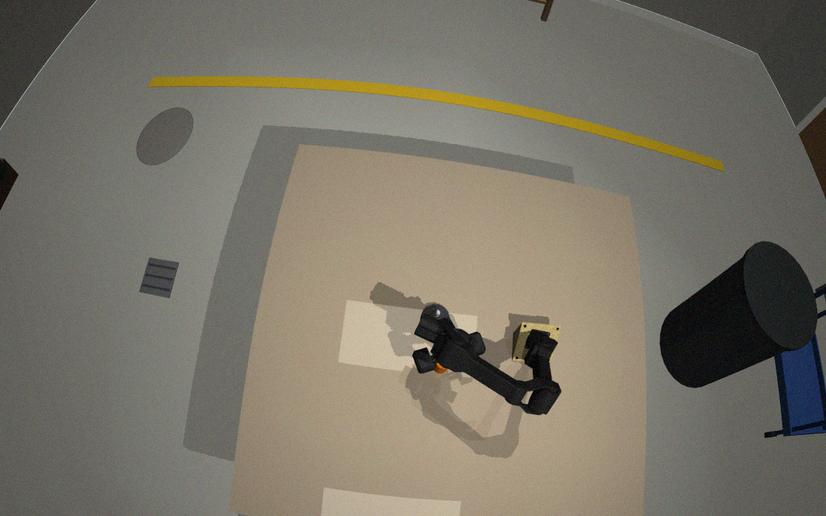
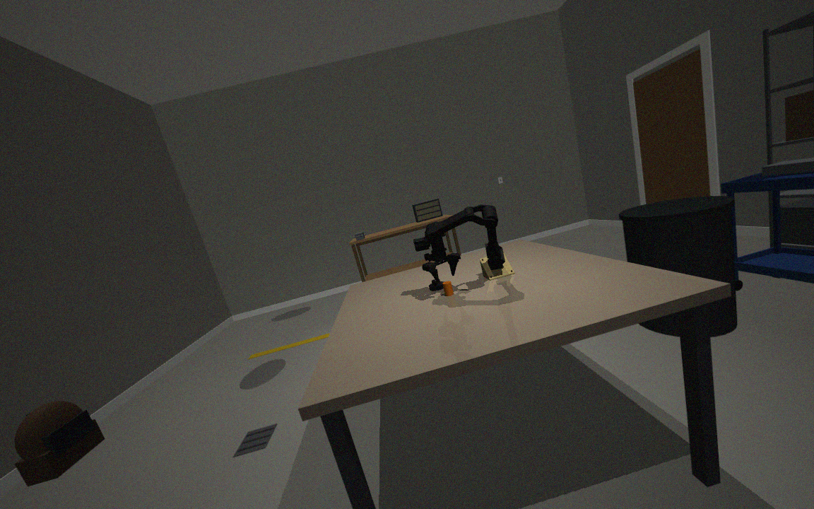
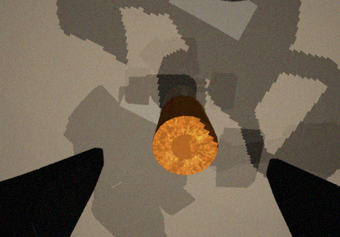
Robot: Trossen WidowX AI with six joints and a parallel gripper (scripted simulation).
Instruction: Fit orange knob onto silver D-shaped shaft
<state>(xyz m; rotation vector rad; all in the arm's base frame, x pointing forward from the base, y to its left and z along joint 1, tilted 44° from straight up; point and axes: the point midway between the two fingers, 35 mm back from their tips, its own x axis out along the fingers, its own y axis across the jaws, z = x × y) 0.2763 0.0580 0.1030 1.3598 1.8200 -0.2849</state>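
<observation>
Right now my gripper tip is 3 cm above the orange knob. The rest, counted from my gripper tip: round pedestal 4 cm ahead, 15 cm to the right, 5 cm below.
</observation>
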